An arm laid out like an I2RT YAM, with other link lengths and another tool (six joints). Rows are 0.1 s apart.
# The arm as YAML. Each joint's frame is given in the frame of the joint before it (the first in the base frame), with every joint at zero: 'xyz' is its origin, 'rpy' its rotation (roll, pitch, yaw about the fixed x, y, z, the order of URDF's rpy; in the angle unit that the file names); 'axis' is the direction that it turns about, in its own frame. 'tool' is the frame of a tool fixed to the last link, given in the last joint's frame.
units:
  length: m
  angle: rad
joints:
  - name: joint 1
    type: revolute
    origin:
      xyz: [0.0, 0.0, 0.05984]
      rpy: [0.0, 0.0, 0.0]
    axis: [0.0, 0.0, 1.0]
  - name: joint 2
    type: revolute
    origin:
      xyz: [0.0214, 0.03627, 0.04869]
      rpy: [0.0, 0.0, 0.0]
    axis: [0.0, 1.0, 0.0]
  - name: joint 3
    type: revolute
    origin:
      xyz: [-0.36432, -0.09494, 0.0]
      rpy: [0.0, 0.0, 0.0]
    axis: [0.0, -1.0, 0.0]
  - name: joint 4
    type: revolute
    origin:
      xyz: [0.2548, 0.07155, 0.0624]
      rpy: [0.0, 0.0, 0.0]
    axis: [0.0, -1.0, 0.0]
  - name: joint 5
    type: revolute
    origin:
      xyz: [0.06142, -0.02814, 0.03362]
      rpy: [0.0, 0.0, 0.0]
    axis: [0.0, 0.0, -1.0]
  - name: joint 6
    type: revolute
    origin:
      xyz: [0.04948, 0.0, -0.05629]
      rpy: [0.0, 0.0, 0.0]
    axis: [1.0, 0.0, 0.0]
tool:
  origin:
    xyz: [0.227, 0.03, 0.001]
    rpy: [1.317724, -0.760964, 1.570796]
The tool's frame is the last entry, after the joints.
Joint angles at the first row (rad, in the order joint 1, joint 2, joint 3, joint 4, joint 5, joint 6):
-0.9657 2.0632 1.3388 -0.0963 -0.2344 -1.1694
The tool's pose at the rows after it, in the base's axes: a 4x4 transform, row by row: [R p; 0 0 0 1], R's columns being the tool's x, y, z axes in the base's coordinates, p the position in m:
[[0.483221, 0.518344, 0.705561, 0.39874], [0.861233, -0.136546, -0.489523, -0.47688], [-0.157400, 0.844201, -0.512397, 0.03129], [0, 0, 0, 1]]
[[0.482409, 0.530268, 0.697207, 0.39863], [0.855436, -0.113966, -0.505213, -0.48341], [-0.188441, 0.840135, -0.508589, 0.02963], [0, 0, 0, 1]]
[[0.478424, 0.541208, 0.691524, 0.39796], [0.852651, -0.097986, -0.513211, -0.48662], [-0.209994, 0.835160, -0.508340, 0.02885], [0, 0, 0, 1]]
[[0.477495, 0.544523, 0.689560, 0.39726], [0.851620, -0.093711, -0.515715, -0.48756], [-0.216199, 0.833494, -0.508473, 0.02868], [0, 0, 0, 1]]
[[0.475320, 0.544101, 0.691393, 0.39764], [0.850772, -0.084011, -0.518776, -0.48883], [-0.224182, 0.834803, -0.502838, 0.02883], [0, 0, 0, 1]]
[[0.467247, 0.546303, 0.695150, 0.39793], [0.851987, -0.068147, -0.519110, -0.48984], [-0.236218, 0.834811, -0.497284, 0.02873], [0, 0, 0, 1]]
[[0.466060, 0.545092, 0.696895, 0.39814], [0.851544, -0.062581, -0.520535, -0.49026], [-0.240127, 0.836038, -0.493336, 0.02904], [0, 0, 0, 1]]
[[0.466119, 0.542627, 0.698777, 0.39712], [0.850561, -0.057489, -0.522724, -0.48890], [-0.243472, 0.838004, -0.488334, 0.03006], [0, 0, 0, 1]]
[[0.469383, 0.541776, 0.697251, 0.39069], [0.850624, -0.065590, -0.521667, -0.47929], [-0.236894, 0.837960, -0.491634, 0.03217], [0, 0, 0, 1]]
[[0.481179, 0.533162, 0.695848, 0.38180], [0.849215, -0.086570, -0.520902, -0.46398], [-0.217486, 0.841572, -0.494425, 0.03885], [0, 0, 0, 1]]
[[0.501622, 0.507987, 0.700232, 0.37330], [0.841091, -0.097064, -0.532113, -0.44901], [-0.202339, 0.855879, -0.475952, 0.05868], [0, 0, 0, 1]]
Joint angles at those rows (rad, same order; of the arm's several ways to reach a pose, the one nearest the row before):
-0.9577 2.0712 1.3388 -0.0742 -0.2008 -1.1908
-0.9524 2.0777 1.3388 -0.0559 -0.1757 -1.2053
-0.9485 2.0800 1.3388 -0.0486 -0.1593 -1.2186
-0.9482 2.0800 1.3380 -0.0467 -0.1547 -1.2228
-0.9478 2.0796 1.3319 -0.0334 -0.1528 -1.2282
-0.9478 2.0792 1.3247 -0.0189 -0.1528 -1.2411
-0.9478 2.0781 1.3197 -0.0101 -0.1528 -1.2438
-0.9478 2.0705 1.3052 0.0029 -0.1528 -1.2450
-0.9478 2.0419 1.2682 0.0067 -0.1535 -1.2388
-0.9478 1.9934 1.2190 0.0017 -0.1577 -1.2179
-0.9478 1.9186 1.1667 -0.0013 -0.1616 -1.1885

